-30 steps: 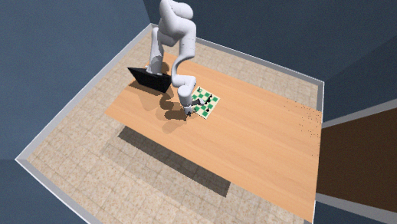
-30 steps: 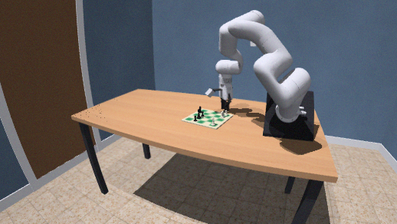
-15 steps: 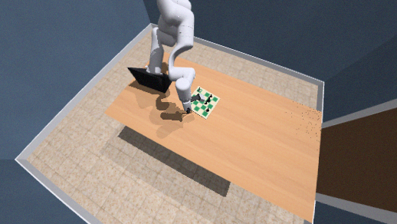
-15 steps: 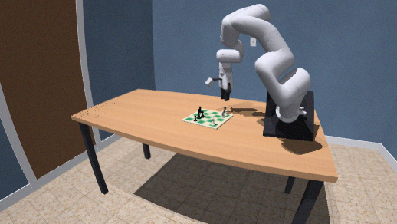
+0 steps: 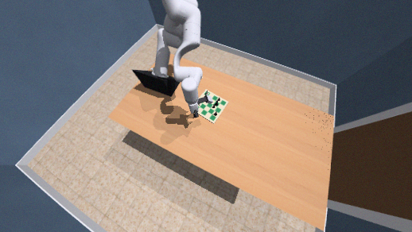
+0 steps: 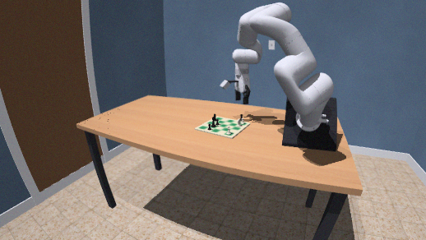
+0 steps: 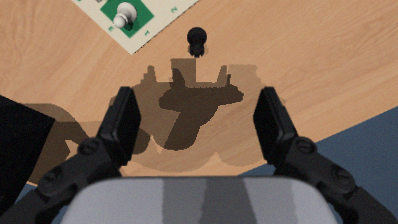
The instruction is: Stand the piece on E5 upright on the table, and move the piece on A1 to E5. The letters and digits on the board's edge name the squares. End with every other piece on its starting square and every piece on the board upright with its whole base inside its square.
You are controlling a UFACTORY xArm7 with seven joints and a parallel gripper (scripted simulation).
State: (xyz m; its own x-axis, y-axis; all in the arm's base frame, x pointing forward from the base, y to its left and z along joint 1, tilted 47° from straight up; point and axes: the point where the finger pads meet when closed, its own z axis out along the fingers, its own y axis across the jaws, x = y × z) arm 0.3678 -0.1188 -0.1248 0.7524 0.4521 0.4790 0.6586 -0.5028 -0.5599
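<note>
My gripper is now 220 mm to the right of the white chess piece, 90 mm above it and 10 mm short of it. The rest, counted from my hand: chessboard 130 mm to the left, 110 mm below, 70 mm ahead; then black chess piece 140 mm ahead, 90 mm below, 70 mm to the left; then white piece 110 mm to the left, 90 mm below, 10 mm behind.
</note>
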